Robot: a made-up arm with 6 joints.
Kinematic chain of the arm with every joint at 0, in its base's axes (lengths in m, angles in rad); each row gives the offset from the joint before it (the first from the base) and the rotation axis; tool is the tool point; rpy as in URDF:
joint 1: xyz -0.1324 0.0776 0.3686 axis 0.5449 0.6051 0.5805
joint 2: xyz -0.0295 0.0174 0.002 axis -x
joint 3: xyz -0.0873 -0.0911 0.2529 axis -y
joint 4: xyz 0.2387 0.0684 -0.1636 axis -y
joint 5: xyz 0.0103 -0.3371 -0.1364 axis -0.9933 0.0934 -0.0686
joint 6: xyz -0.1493 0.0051 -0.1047 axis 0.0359 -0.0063 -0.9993
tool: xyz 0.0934 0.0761 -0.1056 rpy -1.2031 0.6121 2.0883
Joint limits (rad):
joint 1: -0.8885..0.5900
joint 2: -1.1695..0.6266
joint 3: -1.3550..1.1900
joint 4: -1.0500..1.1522
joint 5: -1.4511..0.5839
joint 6: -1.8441..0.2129
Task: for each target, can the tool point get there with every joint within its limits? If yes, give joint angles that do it. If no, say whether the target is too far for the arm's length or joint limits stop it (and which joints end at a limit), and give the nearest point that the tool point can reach.
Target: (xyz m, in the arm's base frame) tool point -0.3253 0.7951 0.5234
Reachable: no: joint limits stop it (at a limit: joint 1, joint 2, joint 3, joint 4, joint 6) | nearest point -0.4514 0.4538 0.5191 | short by 0.364 m
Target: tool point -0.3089 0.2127 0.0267
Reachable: yes | joints 0.1042 -0.9130 -0.5196 0.2597 -0.1706 -0.3324
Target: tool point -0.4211 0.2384 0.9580
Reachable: no: joint limits stop it (at a limit: joint 2, joint 3, joint 4, joint 6) | nearest point -0.4853 0.1528 0.8629 | short by 0.143 m
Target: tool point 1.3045 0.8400 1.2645
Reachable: no: too far | nearest point 0.5351 0.1897 0.8372 | short by 1.094 m
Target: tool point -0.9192 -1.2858 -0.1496
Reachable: no: too far | nearest point -0.5541 -0.4943 0.2069 | short by 0.942 m
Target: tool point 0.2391 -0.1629 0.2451
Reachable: yes | joints -0.3500 -0.5079 0.1587 0.7503 -0.0485 -0.3076
